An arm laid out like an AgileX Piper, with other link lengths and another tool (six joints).
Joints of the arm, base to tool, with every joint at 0 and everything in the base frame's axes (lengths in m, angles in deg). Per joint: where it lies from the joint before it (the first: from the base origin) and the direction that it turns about. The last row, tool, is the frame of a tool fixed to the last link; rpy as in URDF.
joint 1: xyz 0 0 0.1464 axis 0 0 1
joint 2: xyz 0 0 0 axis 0 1 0
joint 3: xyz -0.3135 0 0.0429 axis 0 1 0
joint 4: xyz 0.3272 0 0.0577 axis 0.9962 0 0.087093
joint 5: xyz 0 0 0 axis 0 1 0
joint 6: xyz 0.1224 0 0.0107 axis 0.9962 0 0.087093
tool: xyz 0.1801 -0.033 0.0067 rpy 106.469 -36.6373 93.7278
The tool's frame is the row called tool.
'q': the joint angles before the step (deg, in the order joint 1, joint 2, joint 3, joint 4, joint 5, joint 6). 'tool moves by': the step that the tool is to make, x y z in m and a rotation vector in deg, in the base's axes. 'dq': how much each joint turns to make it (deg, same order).
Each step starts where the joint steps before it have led.
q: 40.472, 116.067, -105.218, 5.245, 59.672, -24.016
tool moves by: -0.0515, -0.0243, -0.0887, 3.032, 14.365, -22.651
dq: -0.089, 0.002, 12.396, 3.648, -5.684, 22.749
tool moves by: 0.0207, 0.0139, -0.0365, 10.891, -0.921, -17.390
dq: -1.118, -0.013, 9.473, 5.080, -19.139, 11.881
